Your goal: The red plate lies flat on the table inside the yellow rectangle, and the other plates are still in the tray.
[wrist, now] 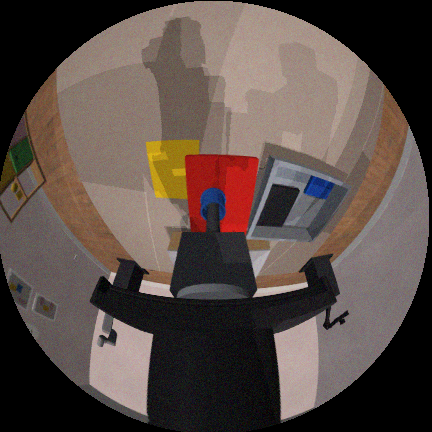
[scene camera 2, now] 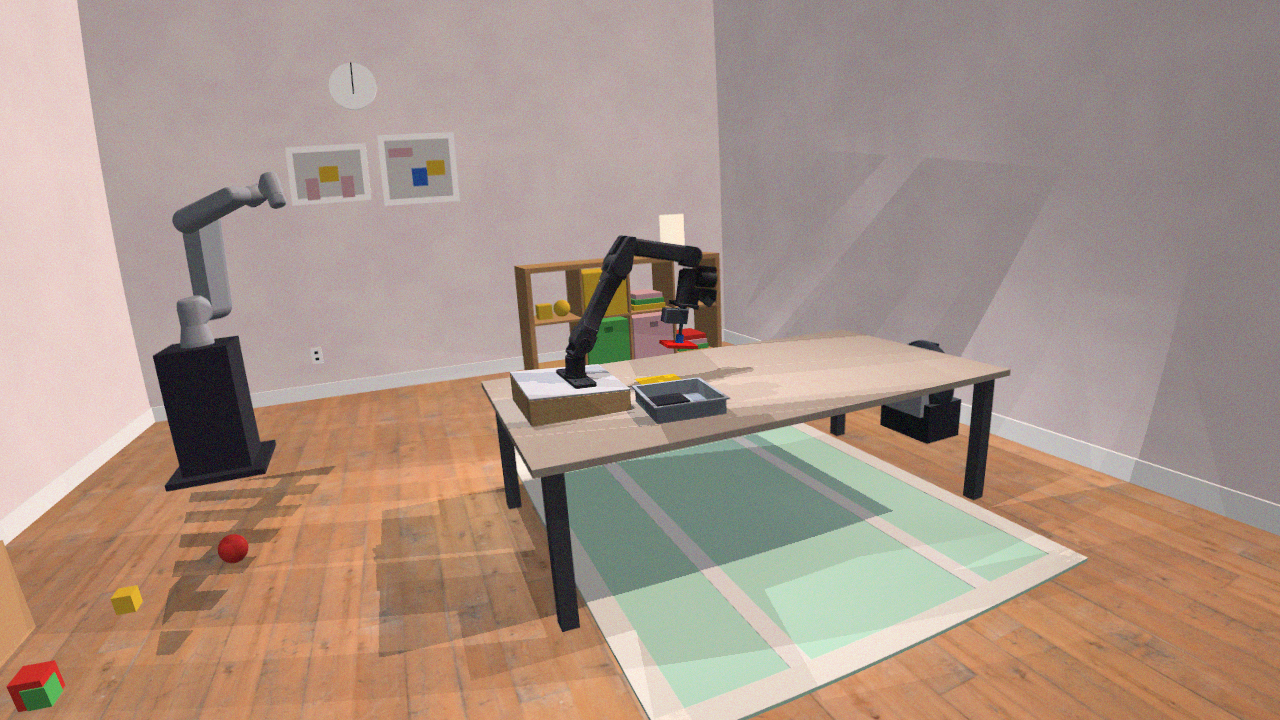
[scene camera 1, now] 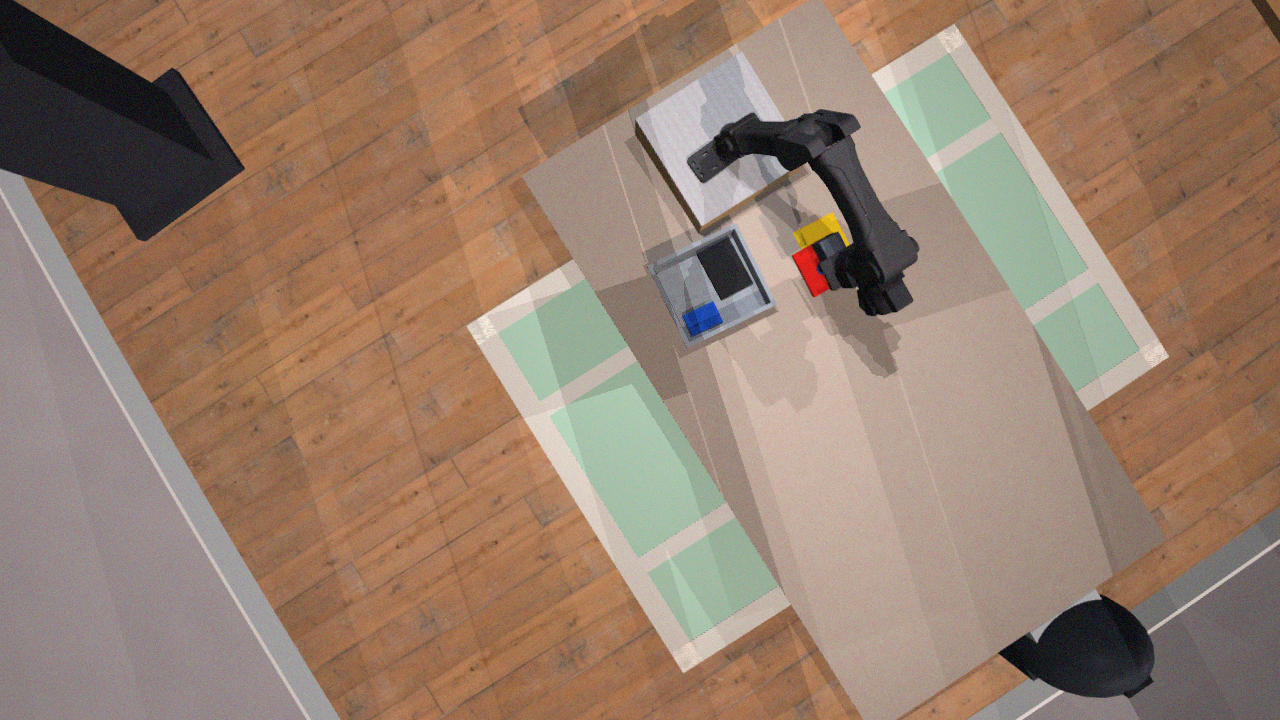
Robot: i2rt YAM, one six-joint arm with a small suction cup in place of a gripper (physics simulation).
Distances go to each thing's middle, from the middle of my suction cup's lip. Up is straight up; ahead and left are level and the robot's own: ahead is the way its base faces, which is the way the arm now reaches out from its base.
The yellow rectangle [scene camera 1: 811,233] is 3 cm behind my suction cup, 10 cm to the left of it and 16 cm below it. The rest, counted from my suction cup: red plate [scene camera 1: 806,260]: 1 cm behind, 1 cm to the right, 1 cm below; black plate [scene camera 1: 723,266]: 14 cm behind, 15 cm to the right, 15 cm below; grey tray [scene camera 1: 680,278]: 12 cm behind, 21 cm to the right, 13 cm below.
